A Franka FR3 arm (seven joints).
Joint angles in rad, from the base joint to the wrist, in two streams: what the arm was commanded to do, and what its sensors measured. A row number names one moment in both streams.
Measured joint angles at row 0:
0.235 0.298 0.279 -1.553 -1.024 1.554 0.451
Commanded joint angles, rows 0 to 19:
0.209 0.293 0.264 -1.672 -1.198 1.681 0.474
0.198 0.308 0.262 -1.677 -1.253 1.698 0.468
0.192 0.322 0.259 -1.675 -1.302 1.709 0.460
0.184 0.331 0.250 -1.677 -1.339 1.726 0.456
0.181 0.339 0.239 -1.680 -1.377 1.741 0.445
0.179 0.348 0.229 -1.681 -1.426 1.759 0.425
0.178 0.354 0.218 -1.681 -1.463 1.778 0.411
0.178 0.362 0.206 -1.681 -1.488 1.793 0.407
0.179 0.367 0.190 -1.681 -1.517 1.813 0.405
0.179 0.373 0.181 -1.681 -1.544 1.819 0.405
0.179 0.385 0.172 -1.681 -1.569 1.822 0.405
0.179 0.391 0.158 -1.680 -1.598 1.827 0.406
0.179 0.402 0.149 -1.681 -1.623 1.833 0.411
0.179 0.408 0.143 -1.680 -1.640 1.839 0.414
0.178 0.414 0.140 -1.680 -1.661 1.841 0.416
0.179 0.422 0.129 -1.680 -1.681 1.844 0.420
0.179 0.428 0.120 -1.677 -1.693 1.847 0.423
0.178 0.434 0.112 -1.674 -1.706 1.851 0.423
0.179 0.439 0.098 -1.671 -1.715 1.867 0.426
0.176 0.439 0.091 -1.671 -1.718 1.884 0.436
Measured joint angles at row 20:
0.189 0.428 0.112 -1.675 -1.671 1.831 0.422
